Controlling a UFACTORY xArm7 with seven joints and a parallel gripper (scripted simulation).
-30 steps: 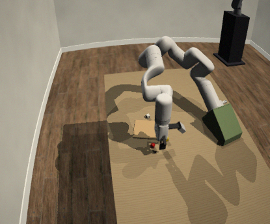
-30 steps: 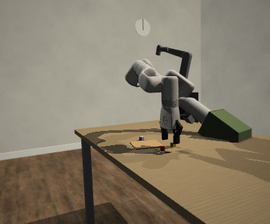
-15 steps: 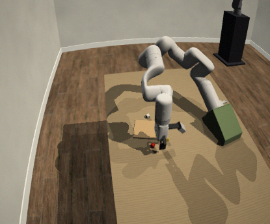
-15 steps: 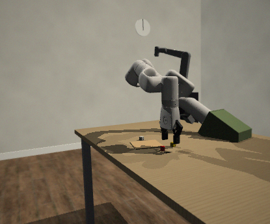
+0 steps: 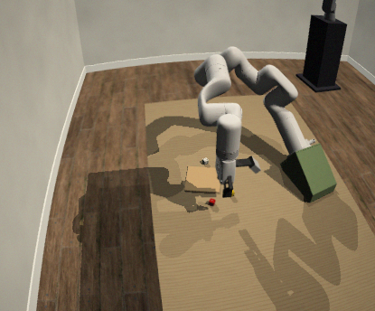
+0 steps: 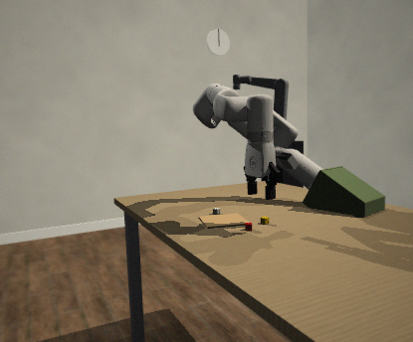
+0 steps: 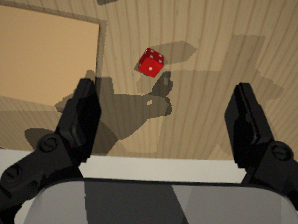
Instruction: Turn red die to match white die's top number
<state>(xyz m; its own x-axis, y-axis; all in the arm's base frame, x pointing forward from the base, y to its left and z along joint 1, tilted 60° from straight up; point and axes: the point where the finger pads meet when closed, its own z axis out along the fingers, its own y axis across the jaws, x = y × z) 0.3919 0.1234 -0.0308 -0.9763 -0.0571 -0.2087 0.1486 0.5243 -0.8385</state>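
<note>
Right now the red die is 100 mm below my hand, 40 mm ahead of it and 20 mm to the right of it. Round my hand: tan mat: 150 mm to the right, 110 mm below, 30 mm ahead; white die: 250 mm to the right, 100 mm below, 20 mm behind; yellow die: 100 mm below, 50 mm behind, 40 mm to the right.
</note>
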